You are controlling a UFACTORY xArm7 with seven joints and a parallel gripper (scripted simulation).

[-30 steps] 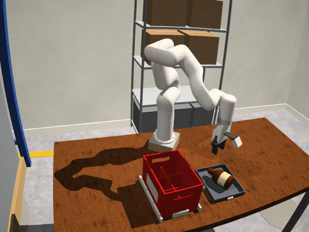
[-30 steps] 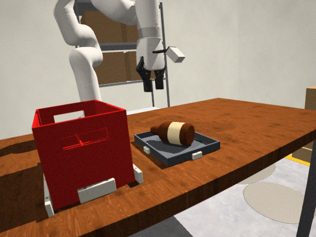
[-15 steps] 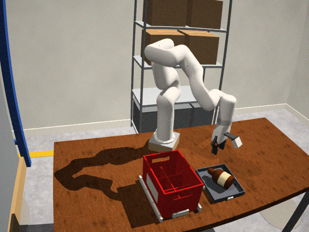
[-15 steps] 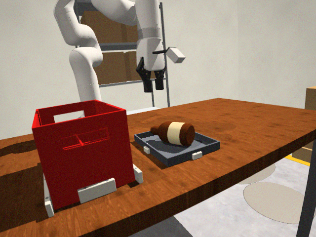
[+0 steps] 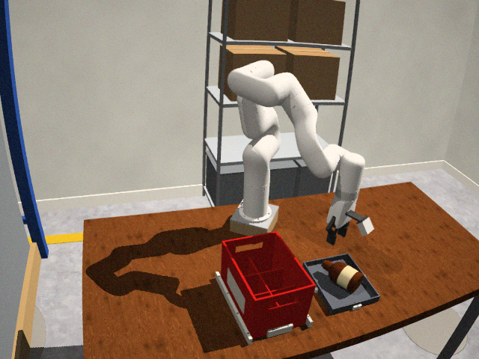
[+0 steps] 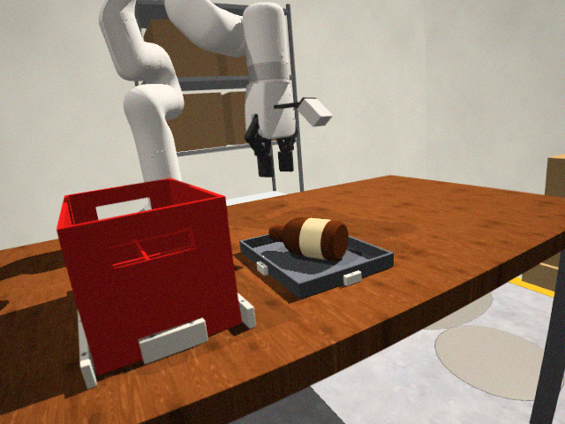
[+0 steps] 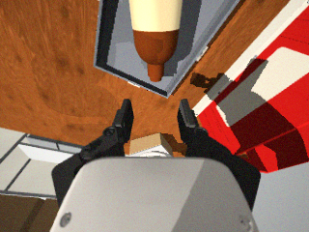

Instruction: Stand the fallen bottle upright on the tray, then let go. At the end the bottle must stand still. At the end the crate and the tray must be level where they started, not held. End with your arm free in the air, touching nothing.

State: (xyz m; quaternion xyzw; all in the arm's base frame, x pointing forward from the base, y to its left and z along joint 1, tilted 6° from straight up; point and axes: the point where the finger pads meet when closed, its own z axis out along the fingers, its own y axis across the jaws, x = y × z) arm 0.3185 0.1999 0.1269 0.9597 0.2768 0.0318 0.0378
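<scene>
Now: hand 14 cm above the brown bottle, 4 cm short of it and 3 cm to the right of it. The rest, counted from my hand: red crate (26 cm to the right, 10 cm below, 9 cm ahead); dark grey tray (17 cm below, 6 cm ahead, 3 cm to the left).
</scene>
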